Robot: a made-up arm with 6 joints. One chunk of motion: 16 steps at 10 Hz.
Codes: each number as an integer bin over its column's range. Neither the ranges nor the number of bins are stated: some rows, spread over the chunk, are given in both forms.
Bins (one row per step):
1: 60 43 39 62 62 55
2: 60 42 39 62 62 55
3: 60 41 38 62 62 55
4: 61 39 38 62 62 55
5: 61 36 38 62 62 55
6: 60 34 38 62 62 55
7: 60 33 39 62 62 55
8: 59 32 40 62 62 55
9: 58 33 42 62 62 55
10: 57 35 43 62 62 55
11: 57 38 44 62 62 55
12: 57 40 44 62 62 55
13: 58 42 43 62 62 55
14: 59 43 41 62 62 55
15: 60 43 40 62 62 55
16: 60 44 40 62 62 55
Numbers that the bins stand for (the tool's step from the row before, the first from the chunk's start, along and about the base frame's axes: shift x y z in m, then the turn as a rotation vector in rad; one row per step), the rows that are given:
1: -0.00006 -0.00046 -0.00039 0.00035 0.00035 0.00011
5: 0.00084 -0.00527 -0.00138 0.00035 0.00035 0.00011
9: -0.00186 -0.00733 0.00258 0.00035 0.00035 0.00011
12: -0.00276 -0.00253 0.00456 0.00035 0.00035 0.00011
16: -0.00006 0.00022 0.00060 0.00035 0.00035 0.00011
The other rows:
2: -0.00006 -0.00115 -0.00039 0.00035 0.00035 0.00011
3: -0.00006 -0.00184 -0.00138 0.00035 0.00035 0.00011
4: 0.00084 -0.00321 -0.00138 0.00035 0.00035 0.00011
6: -0.00006 -0.00665 -0.00138 0.00035 0.00035 0.00011
7: -0.00006 -0.00733 -0.00039 0.00035 0.00035 0.00011
8: -0.00096 -0.00802 0.00060 0.00035 0.00035 0.00011
10: -0.00276 -0.00596 0.00357 0.00035 0.00035 0.00011
11: -0.00276 -0.00390 0.00456 0.00035 0.00035 0.00011
13: -0.00186 -0.00115 0.00357 0.00035 0.00035 0.00011
14: -0.00096 -0.00046 0.00159 0.00035 0.00035 0.00011
15: -0.00006 -0.00046 0.00060 0.00035 0.00035 0.00011

